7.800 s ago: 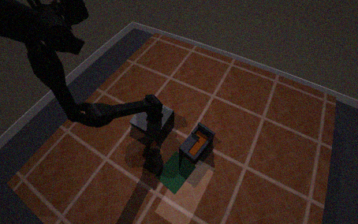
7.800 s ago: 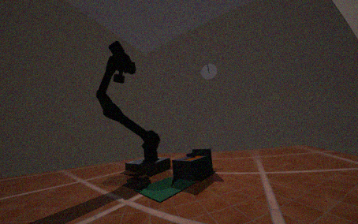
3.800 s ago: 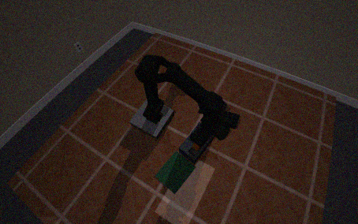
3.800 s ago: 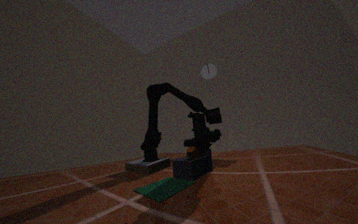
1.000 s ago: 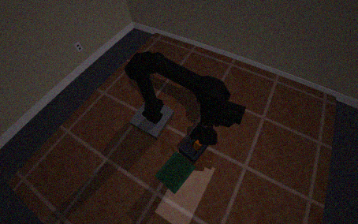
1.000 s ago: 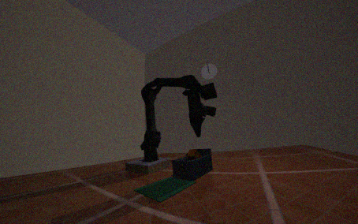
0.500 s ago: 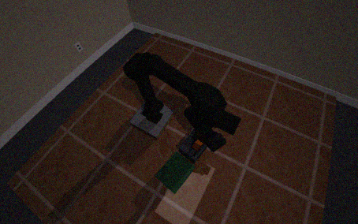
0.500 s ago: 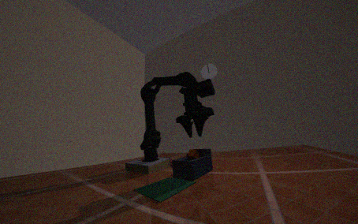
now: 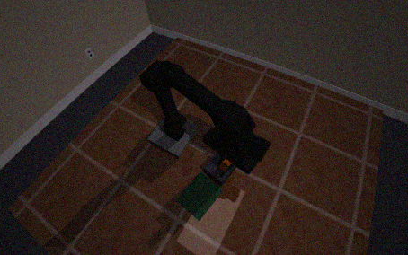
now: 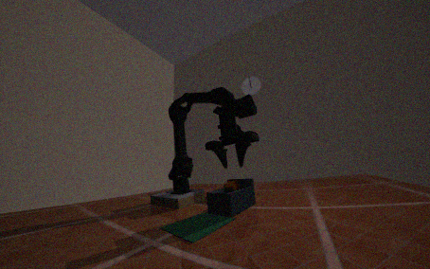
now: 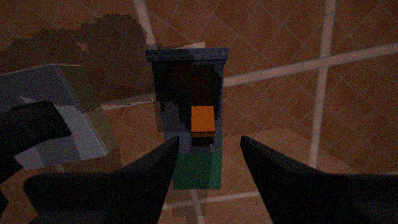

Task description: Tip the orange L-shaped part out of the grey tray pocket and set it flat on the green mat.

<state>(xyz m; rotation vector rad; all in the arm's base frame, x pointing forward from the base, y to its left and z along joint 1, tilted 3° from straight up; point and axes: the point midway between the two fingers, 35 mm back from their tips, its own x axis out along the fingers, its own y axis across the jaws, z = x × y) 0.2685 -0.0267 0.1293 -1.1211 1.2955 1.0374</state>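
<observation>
Right now the orange L-shaped part is 1 cm behind my gripper tip, 4 cm to the left of it and 9 cm below it. Round my gripper tip: green mat 4 cm behind, 14 cm to the right, 15 cm below.
</observation>
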